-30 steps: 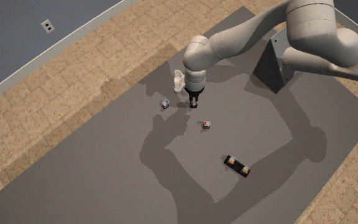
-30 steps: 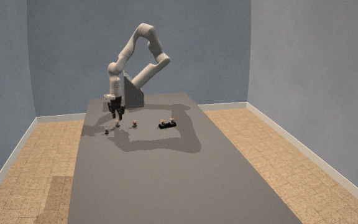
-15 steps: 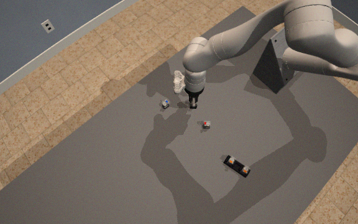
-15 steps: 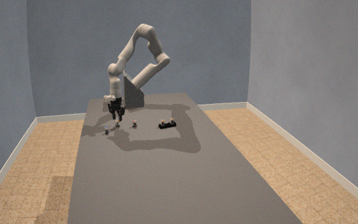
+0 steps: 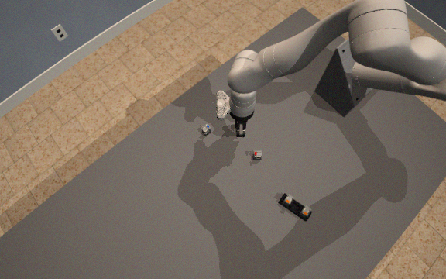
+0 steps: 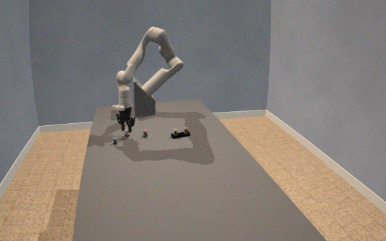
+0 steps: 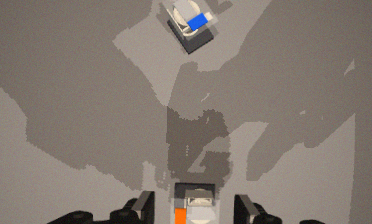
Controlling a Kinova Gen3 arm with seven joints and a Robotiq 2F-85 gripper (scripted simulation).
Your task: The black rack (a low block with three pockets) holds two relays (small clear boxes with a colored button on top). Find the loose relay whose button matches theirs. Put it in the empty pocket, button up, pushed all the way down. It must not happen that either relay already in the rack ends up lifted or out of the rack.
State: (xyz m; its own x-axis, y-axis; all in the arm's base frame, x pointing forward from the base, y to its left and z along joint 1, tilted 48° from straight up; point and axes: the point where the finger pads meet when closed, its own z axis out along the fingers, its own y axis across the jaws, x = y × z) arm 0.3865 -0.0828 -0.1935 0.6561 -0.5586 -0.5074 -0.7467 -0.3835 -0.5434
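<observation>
Right now the black rack is 8 cm ahead of my hand, 31 cm to the left of it and 4 cm below it.
</observation>
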